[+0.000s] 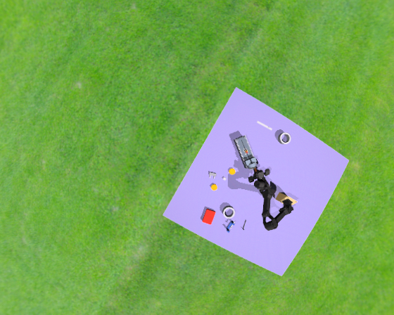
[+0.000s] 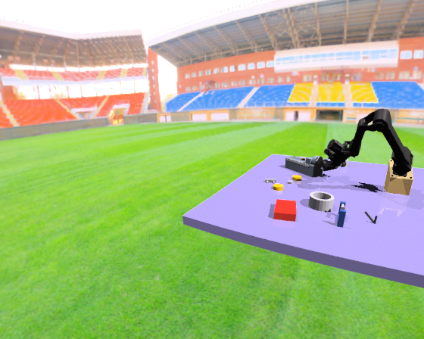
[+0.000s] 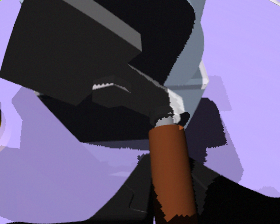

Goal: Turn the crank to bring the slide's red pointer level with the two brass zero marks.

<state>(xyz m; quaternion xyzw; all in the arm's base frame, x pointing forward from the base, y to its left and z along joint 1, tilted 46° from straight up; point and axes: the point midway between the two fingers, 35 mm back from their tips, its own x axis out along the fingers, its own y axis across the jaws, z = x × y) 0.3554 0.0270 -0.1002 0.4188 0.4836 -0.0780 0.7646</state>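
Right now my gripper tip is 3 cm below the brown crank handle, 2 cm past it and 1 cm to the right of it. The rest, counted from my gripper tip: red pointer (14 cm ahead, 7 cm to the right, 4 cm above); white bar (37 cm to the right, 13 cm ahead, 4 cm below); small grey bracket (25 cm to the left, 25 cm ahead, 3 cm below).
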